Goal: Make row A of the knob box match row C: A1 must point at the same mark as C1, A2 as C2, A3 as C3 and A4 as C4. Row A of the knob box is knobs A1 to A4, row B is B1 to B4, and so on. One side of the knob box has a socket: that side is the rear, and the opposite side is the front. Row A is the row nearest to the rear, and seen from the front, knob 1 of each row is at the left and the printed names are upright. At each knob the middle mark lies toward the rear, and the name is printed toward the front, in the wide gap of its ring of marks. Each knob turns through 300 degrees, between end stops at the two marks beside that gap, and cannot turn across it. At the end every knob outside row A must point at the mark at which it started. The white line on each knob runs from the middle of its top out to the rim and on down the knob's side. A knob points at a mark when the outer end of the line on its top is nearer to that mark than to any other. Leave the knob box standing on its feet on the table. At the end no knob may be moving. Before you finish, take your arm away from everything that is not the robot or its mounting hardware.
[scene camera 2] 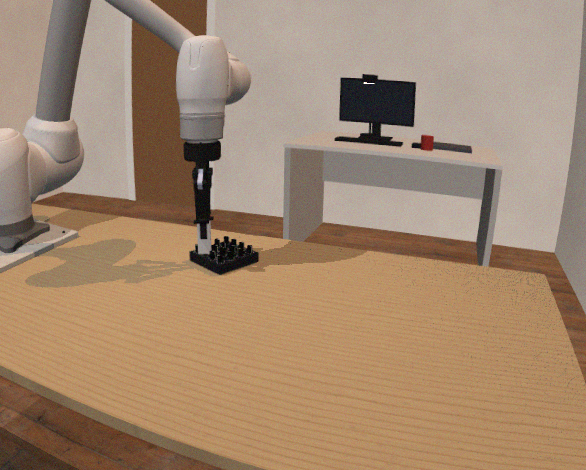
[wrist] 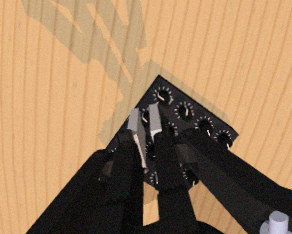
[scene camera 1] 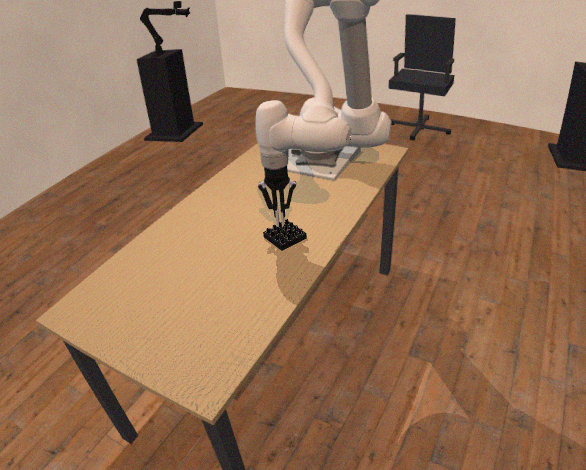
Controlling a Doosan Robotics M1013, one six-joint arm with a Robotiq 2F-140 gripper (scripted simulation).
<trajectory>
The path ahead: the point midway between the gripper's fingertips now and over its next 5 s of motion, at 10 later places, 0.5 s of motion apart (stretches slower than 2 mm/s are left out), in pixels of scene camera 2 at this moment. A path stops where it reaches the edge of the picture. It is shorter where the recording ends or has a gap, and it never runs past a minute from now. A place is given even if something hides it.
My gripper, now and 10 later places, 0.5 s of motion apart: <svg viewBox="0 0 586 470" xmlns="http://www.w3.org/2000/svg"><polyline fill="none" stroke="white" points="204,251 204,239 204,233 204,231 204,228 203,226 203,226 203,232 204,241 204,245 204,247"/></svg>
</trajectory>
